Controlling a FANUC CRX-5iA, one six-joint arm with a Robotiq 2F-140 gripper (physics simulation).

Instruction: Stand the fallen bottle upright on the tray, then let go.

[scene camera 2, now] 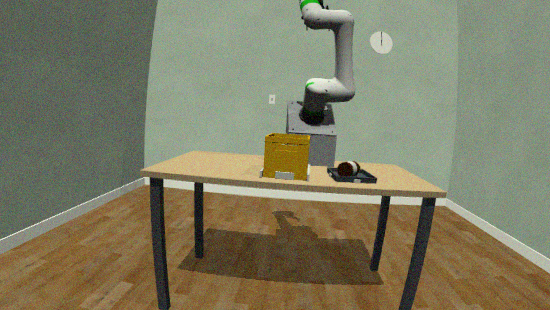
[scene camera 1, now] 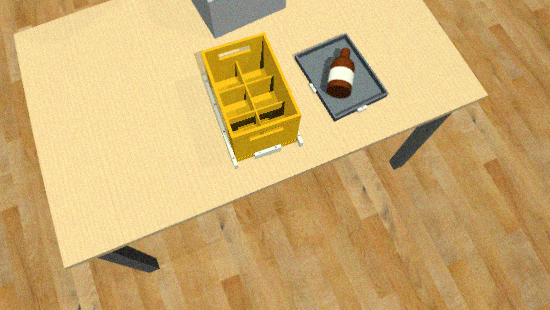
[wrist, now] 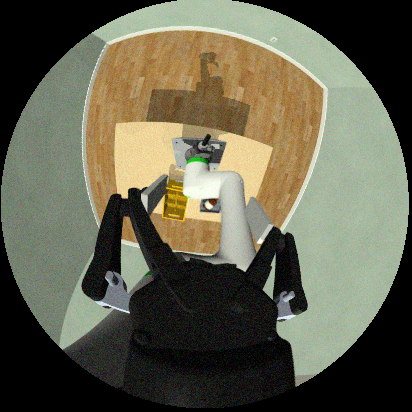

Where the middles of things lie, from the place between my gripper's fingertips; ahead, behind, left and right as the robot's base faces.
I see the brown bottle (scene camera 1: 340,81) 390 mm ahead of my hand, 270 mm to the left of it and 770 mm below it.
